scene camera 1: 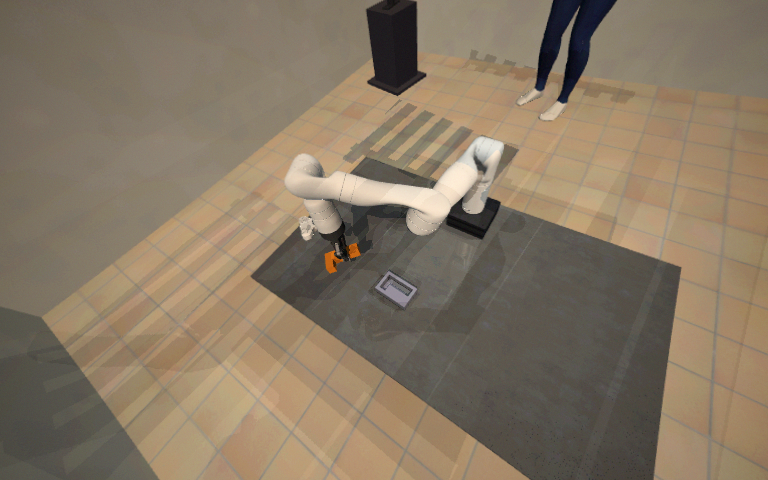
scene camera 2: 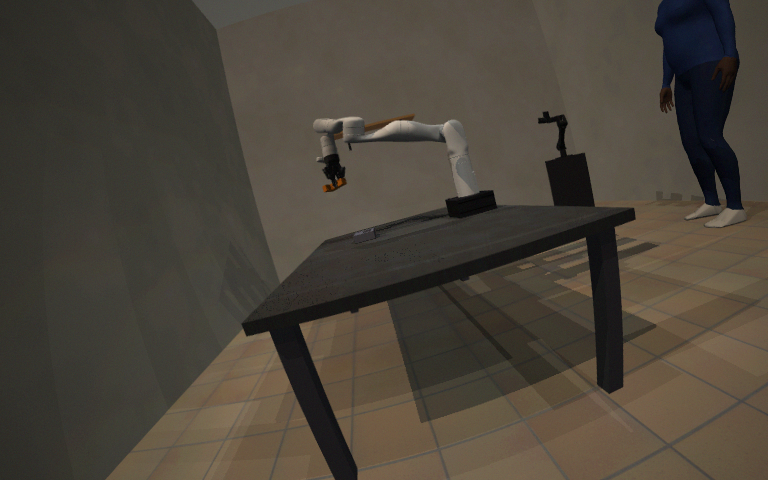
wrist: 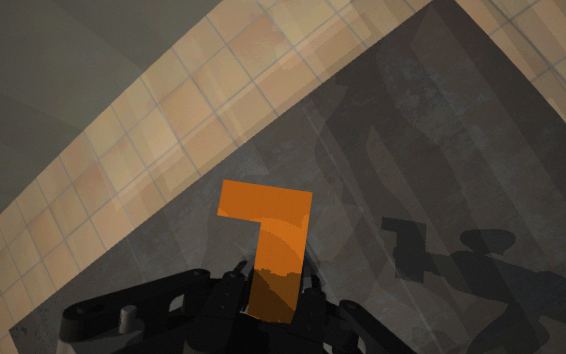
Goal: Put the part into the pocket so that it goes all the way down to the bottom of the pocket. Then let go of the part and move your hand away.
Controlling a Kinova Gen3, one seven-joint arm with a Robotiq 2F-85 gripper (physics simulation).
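Frame: origin at the arm's base, x right, y back, z down, level; metres.
Seen in the pictures: gripper, fingertip midpoint: (scene camera 1: 346,255) (scene camera 2: 338,186) (wrist: 279,273); arm's base, origin of the base link: (scene camera 1: 472,205) (scene camera 2: 468,194).
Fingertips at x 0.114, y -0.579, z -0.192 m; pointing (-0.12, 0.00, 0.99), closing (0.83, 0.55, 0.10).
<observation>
Pixels of each thing's top centre, then the offset from my fingertips to it. Level surfaces: height alone.
- orange L-shaped part, middle of its top: (wrist: 247,278) (scene camera 1: 341,254) (scene camera 2: 333,180) dx -0.006, dy -0.015, dz -0.035 m
- light grey block with the pocket, middle of its top: (scene camera 1: 395,288) (scene camera 2: 364,231) dx -0.113, dy +0.089, dz +0.235 m
- dark table, its level: dz +0.271 m
The orange L-shaped part (scene camera 1: 330,263) (scene camera 2: 327,188) (wrist: 286,215) is held high above the table. My gripper (scene camera 1: 343,255) (scene camera 2: 335,182) (wrist: 279,273) is shut on the long arm of the part. In the wrist view the short arm points left at the far end. The light grey block with the pocket (scene camera 1: 398,296) (scene camera 2: 365,235) lies on the table. In scene camera 1 its pocket is uncovered, to the right of and below the held part in the picture. The block does not show in the wrist view.
The dark table (scene camera 1: 538,339) (scene camera 2: 453,249) (wrist: 350,150) carries the black arm base (scene camera 1: 467,224) (scene camera 2: 470,204). A black pedestal (scene camera 1: 393,48) (scene camera 2: 569,180) and a person in blue (scene camera 1: 572,48) (scene camera 2: 702,73) stand on the floor beyond the table.
</observation>
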